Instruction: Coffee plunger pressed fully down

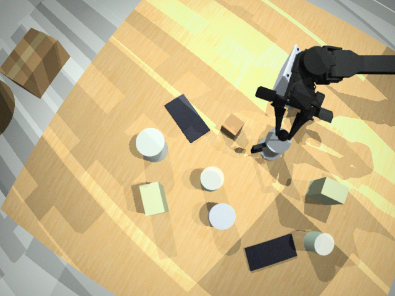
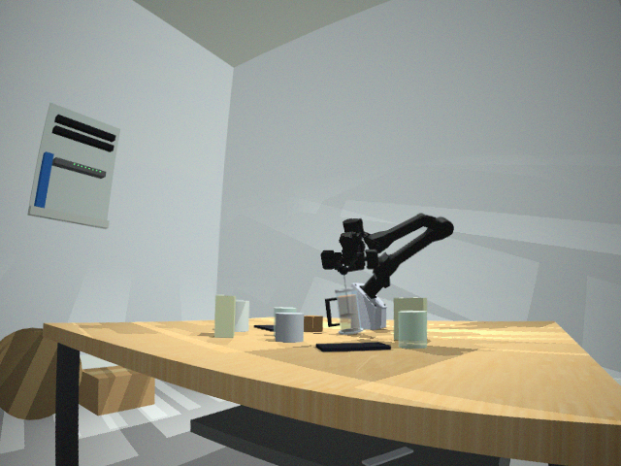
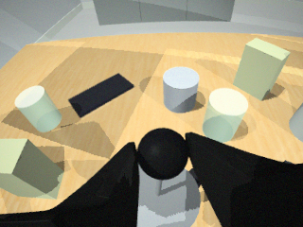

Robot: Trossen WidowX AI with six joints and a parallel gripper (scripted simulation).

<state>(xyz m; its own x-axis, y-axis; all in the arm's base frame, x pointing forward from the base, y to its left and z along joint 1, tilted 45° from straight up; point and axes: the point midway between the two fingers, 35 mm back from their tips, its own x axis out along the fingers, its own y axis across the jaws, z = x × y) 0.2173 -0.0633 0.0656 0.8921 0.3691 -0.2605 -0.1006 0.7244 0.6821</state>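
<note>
The glass coffee press is 1 cm behind my gripper tip and 10 cm below it. Also, from my gripper tip: brown box (4 cm behind, 12 cm to the right, 17 cm below).
</note>
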